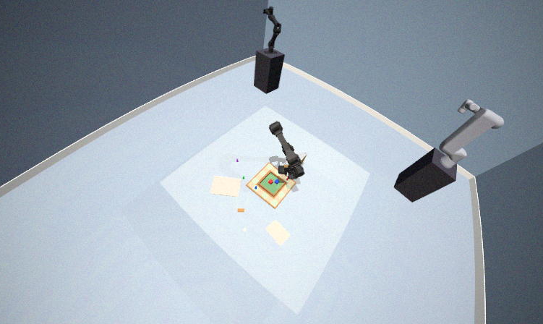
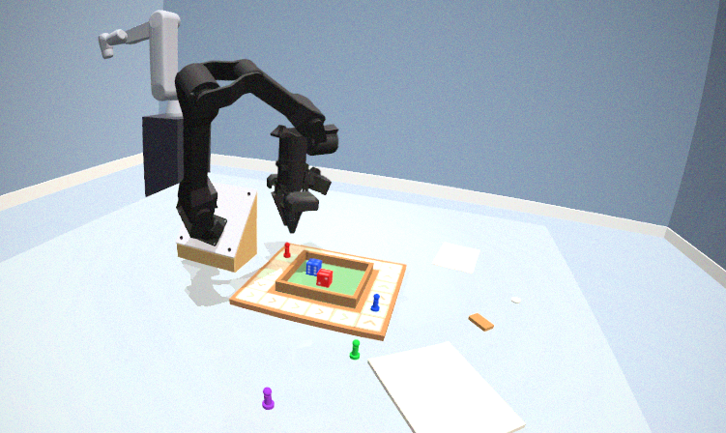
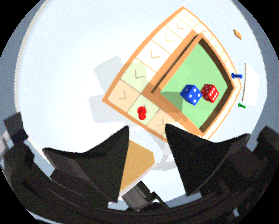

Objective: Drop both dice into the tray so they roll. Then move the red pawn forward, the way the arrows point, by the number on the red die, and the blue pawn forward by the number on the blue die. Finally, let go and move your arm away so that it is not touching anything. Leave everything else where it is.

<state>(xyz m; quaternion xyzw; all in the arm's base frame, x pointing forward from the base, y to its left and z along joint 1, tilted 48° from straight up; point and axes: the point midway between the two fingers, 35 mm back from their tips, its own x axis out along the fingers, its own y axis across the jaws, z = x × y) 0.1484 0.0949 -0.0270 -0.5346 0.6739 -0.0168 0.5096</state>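
My gripper tip is 5 cm above the red pawn. The rest, counted from my gripper tip: green pawn: 24 cm ahead, 24 cm to the right, 6 cm below; then green tray floor: 12 cm ahead, 6 cm to the right, 7 cm below; then blue pawn: 23 cm ahead, 11 cm to the right, 5 cm below.
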